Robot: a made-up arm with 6 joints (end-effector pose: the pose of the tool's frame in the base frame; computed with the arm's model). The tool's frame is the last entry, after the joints.
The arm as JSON. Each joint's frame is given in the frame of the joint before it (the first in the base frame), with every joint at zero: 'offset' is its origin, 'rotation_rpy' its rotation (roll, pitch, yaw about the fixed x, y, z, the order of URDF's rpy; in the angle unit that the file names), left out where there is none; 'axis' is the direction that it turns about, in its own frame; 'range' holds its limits. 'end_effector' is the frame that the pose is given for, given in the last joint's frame.
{
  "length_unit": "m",
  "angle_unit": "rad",
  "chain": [
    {
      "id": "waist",
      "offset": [
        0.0,
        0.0,
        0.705
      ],
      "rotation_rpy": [
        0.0,
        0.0,
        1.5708
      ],
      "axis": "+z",
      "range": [
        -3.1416,
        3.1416
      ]
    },
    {
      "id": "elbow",
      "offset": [
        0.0,
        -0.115,
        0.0
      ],
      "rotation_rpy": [
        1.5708,
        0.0,
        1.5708
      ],
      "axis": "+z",
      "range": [
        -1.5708,
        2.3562
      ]
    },
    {
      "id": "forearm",
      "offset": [
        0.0,
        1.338,
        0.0
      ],
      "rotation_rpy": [
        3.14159,
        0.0,
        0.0
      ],
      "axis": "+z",
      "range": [
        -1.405,
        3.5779
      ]
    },
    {
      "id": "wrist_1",
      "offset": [
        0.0,
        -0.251,
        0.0
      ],
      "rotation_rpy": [
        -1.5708,
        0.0,
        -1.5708
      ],
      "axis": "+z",
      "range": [
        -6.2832,
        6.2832
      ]
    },
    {
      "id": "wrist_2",
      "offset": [
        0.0,
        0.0,
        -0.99
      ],
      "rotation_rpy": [
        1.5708,
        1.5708,
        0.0
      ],
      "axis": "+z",
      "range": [
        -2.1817,
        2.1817
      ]
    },
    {
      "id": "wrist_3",
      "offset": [
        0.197,
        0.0,
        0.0
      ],
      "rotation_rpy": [
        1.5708,
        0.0,
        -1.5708
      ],
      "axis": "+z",
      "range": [
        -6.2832,
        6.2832
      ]
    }
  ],
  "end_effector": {
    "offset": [
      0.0,
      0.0,
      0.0
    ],
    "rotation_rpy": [
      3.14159,
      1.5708,
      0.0
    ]
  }
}
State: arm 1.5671 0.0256 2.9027 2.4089 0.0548 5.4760
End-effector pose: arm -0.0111 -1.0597 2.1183 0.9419 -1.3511 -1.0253
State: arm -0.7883 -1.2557 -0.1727 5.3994 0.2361 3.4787
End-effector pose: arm -0.6252 0.5783 2.2947 -2.2956 0.6855 -1.9597
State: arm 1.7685 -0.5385 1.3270 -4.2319 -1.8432 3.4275
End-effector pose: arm 0.3943 -1.1116 2.6519 -3.0330 0.2867 0.6107
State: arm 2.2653 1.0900 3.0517 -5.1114 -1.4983 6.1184
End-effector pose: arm -0.3455 0.6977 2.1858 0.5939 0.0843 1.0678
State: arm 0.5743 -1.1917 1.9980 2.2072 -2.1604 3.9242
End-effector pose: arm -1.5998 -1.1920 0.8099 -1.7973 0.5809 0.2732
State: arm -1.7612 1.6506 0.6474 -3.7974 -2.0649 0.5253
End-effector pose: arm -0.5312 -2.1975 0.0512 0.4218 -2.2242 0.2176
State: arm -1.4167 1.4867 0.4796 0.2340 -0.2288 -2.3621
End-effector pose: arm 0.3359 -2.2300 -0.0707 -2.1833 0.8138 2.0293
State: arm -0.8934 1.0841 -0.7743 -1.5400 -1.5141 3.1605
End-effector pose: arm 0.9357 -0.8496 0.3013 0.2405 0.1405 0.7123
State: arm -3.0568 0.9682 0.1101 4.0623 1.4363 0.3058
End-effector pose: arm -1.9885 -0.0131 0.7812 -0.0255 0.6398 1.0950
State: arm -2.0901 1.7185 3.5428 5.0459 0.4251 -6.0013
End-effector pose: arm -0.5016 -0.7228 1.5706 -1.1918 -1.8130 -0.5503
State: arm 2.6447 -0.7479 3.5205 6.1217 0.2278 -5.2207
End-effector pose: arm 0.9144 -0.4877 0.4919 2.1294 0.2925 -1.7499
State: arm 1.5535 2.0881 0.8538 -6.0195 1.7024 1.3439
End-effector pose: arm -0.0161 2.0117 -0.7216 -0.5948 -1.4480 1.1641
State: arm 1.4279 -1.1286 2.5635 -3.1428 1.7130 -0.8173
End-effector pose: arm -0.2687 -1.8657 0.7266 -0.3686 -1.3118 -0.9863
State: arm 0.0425 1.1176 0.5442 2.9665 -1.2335 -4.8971
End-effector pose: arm 2.4390 0.0713 1.0830 1.8060 -0.5735 0.5108
